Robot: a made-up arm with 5 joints.
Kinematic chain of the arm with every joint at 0, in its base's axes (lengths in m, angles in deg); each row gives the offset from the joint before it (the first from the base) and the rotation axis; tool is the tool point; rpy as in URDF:
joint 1: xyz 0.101 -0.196 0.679 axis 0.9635 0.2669 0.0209
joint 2: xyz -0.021 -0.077 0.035 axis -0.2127 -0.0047 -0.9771
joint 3: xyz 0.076 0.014 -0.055 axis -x
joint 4: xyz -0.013 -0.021 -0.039 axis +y
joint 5: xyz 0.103 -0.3 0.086 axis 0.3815 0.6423 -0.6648
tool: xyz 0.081 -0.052 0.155 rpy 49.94 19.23 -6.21
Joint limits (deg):
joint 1: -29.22..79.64
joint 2: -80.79..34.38
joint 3: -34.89..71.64
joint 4: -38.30..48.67
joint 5: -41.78..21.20
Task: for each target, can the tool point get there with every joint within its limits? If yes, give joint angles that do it. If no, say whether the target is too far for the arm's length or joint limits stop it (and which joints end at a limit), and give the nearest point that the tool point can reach.
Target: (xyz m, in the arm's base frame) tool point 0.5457 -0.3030 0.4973
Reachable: yes | joints 51.03 -45.14 -5.72 6.18 10.12
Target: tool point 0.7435 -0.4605 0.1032
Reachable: no: too far | nearest point 0.4814 -0.3794 0.3024 | short by 0.339 m
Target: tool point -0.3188 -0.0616 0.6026
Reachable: no: joint limits stop it (at a limit: joint 1, joint 2, joint 3, joint 4, joint 5) | nearest point -0.1836 -0.3859 0.3873 | short by 0.412 m
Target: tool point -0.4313 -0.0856 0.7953
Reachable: no: joint limits stop it (at a limit: joint 1, joint 3, joint 4, joint 5) | nearest point -0.0628 -0.0692 0.9985 | short by 0.421 m
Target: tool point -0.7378 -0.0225 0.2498
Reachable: no: too far | nearest point -0.1925 -0.3754 0.2324 | short by 0.650 m
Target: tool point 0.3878 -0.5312 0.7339
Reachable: yes | joints 19.37 -22.79 -0.23 -0.69 -31.85
